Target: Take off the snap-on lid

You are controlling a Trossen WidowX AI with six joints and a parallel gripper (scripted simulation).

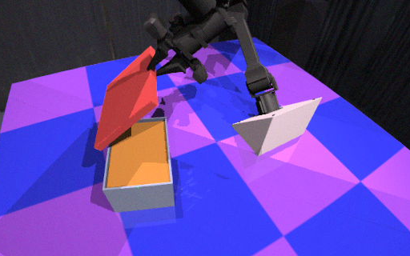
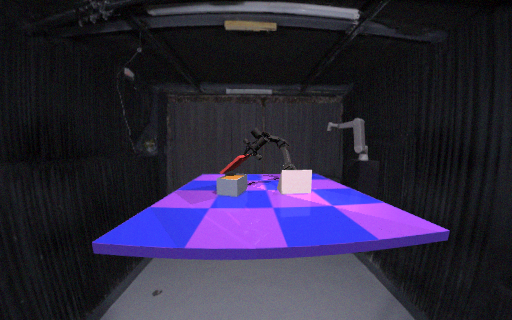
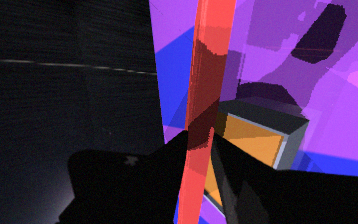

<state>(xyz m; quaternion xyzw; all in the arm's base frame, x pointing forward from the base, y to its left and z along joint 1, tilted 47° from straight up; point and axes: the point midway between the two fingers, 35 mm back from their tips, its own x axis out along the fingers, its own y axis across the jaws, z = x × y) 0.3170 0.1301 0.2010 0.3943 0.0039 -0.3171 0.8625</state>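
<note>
The red lid lies 60 mm ahead of my gripper tip, 50 mm below it and 10 mm to the right of it. From my gripper tip the other things lie so: storage box 180 mm below, 110 mm to the left, 70 mm ahead.
</note>
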